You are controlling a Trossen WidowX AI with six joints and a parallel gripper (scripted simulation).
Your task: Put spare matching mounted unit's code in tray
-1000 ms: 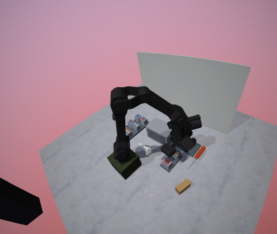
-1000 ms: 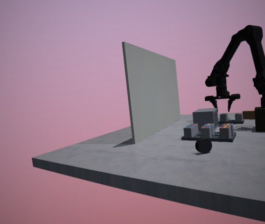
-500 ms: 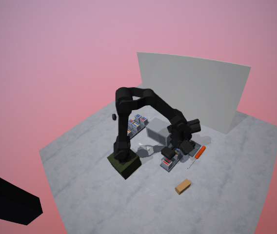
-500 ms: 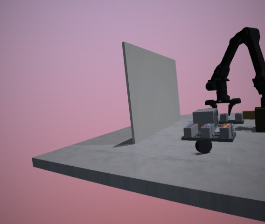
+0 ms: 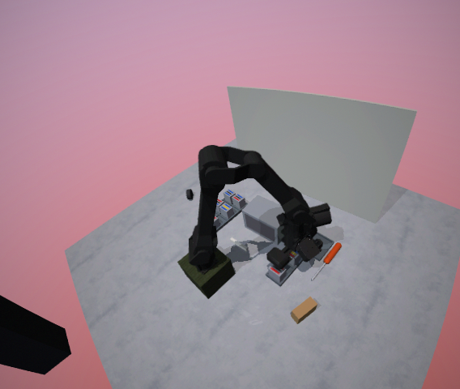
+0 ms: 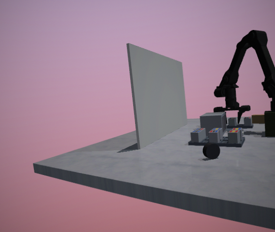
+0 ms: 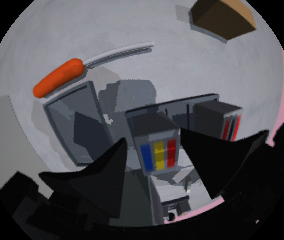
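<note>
Now: gripper tip 4 cm past the dark rack and 1 cm above it. Also, from my gripper tip: flat grey tray (10 cm ahead, 1 cm to the right, 2 cm below); cardboard box (13 cm behind, 14 cm to the right, 1 cm above); mounted unit (6 cm ahead, 17 cm to the left, 3 cm above).
</note>
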